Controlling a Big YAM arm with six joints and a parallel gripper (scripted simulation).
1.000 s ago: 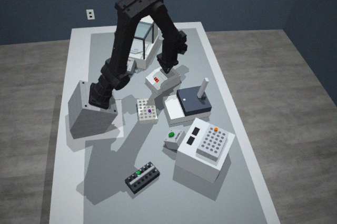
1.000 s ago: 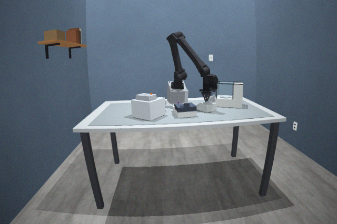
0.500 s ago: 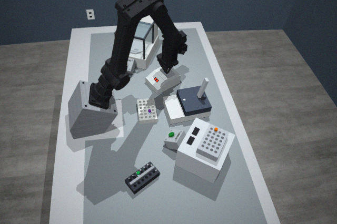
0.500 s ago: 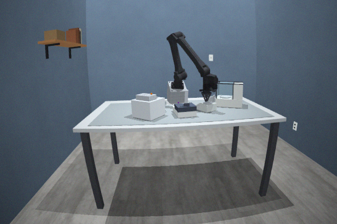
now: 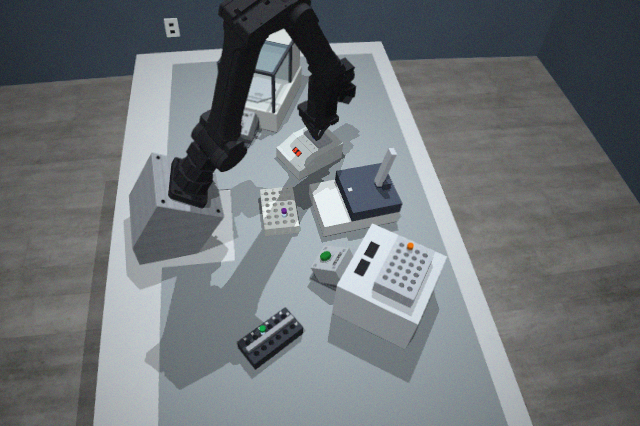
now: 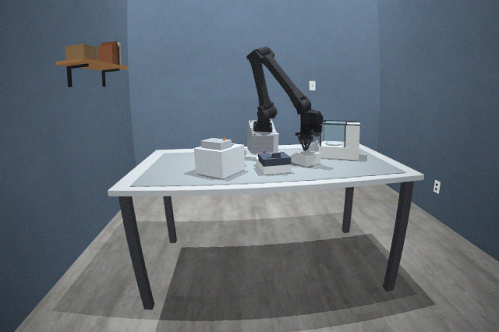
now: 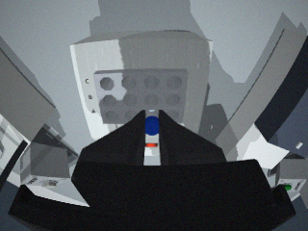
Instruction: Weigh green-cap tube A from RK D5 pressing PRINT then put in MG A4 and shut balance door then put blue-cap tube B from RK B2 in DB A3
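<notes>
Now: the tube B 20 mm below my hand. Round my hand: white tube rack (110 mm behind, 200 mm to the right, 70 mm below); balance door (170 mm behind, 180 mm to the left, 130 mm above); dry block DB (20 mm behind, 50 mm below).
</notes>
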